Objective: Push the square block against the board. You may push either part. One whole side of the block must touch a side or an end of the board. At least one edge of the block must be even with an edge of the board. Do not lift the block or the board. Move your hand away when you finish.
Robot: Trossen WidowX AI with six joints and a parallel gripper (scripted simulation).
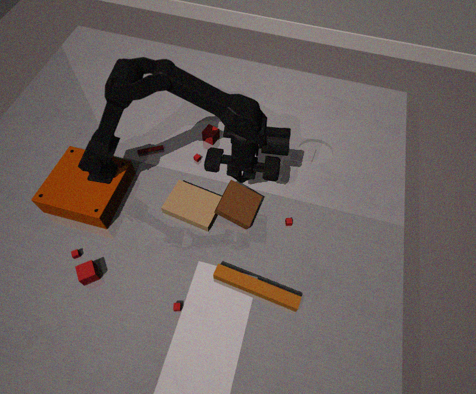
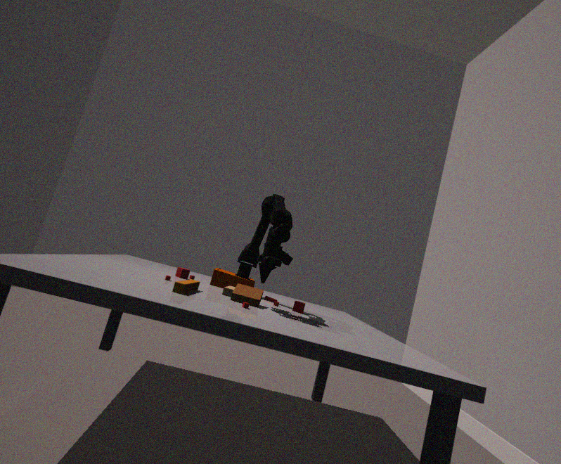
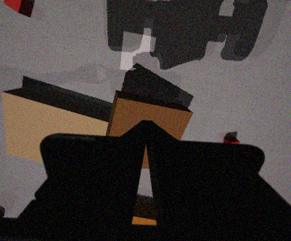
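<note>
My gripper tip is now 5 cm above the brown square block and 4 cm to the left of it. From my gripper tip the other things lie so: long orange board: 26 cm to the right, 8 cm ahead, 7 cm below; dark red bar: 30 cm behind, 11 cm to the left, 8 cm below; flat tan block: 13 cm behind, 7 cm below, 6 cm to the right.
</note>
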